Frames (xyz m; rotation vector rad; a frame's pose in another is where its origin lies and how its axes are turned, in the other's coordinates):
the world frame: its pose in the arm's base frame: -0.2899 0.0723 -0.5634 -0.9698 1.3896 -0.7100
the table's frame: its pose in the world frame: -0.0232 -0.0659 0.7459 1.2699 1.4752 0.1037
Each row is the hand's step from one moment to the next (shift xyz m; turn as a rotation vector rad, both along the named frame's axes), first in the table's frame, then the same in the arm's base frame.
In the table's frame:
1: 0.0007 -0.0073 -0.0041 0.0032 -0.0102 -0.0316
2: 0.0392 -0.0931 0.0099 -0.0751 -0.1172 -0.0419
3: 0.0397 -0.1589 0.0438 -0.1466 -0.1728 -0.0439
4: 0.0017 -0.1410 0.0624 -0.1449 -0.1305 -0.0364
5: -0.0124 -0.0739 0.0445 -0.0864 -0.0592 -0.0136
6: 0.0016 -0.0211 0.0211 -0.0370 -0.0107 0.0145
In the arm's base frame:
1: -0.0044 0.0059 0.0041 -0.0020 0.0333 0.0001
2: -0.0914 0.0174 0.0406 -0.0129 0.0673 0.1282
3: -0.1422 0.0023 0.0922 0.0030 0.0801 0.2165
4: -0.1072 -0.0225 0.1086 0.0278 0.0617 0.1865
5: -0.0492 -0.0239 0.0679 0.0269 0.0240 0.0993
6: -0.0196 -0.0146 0.0172 0.0166 -0.0132 0.0353

